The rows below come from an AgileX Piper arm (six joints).
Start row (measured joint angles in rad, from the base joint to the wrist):
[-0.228, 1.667, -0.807, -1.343, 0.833, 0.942]
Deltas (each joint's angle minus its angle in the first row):
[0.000, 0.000, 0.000, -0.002, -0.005, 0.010]
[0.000, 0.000, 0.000, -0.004, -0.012, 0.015]
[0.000, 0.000, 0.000, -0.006, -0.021, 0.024]
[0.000, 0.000, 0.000, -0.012, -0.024, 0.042]
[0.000, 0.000, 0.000, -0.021, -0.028, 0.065]
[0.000, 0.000, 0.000, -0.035, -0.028, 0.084]
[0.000, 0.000, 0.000, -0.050, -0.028, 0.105]
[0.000, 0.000, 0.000, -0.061, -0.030, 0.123]
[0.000, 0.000, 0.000, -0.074, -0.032, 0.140]
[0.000, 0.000, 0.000, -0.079, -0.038, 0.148]
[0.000, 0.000, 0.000, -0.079, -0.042, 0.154]
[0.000, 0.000, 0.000, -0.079, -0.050, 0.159]
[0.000, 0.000, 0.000, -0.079, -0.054, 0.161]
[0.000, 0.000, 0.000, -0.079, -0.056, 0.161]
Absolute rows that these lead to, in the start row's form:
[-0.228, 1.667, -0.807, -1.345, 0.828, 0.952]
[-0.228, 1.667, -0.807, -1.347, 0.821, 0.957]
[-0.228, 1.667, -0.807, -1.349, 0.812, 0.966]
[-0.228, 1.667, -0.807, -1.355, 0.809, 0.984]
[-0.228, 1.667, -0.807, -1.364, 0.805, 1.007]
[-0.228, 1.667, -0.807, -1.378, 0.805, 1.026]
[-0.228, 1.667, -0.807, -1.393, 0.805, 1.047]
[-0.228, 1.667, -0.807, -1.404, 0.803, 1.065]
[-0.228, 1.667, -0.807, -1.417, 0.801, 1.082]
[-0.228, 1.667, -0.807, -1.422, 0.795, 1.090]
[-0.228, 1.667, -0.807, -1.422, 0.791, 1.096]
[-0.228, 1.667, -0.807, -1.422, 0.783, 1.101]
[-0.228, 1.667, -0.807, -1.422, 0.779, 1.103]
[-0.228, 1.667, -0.807, -1.422, 0.777, 1.103]

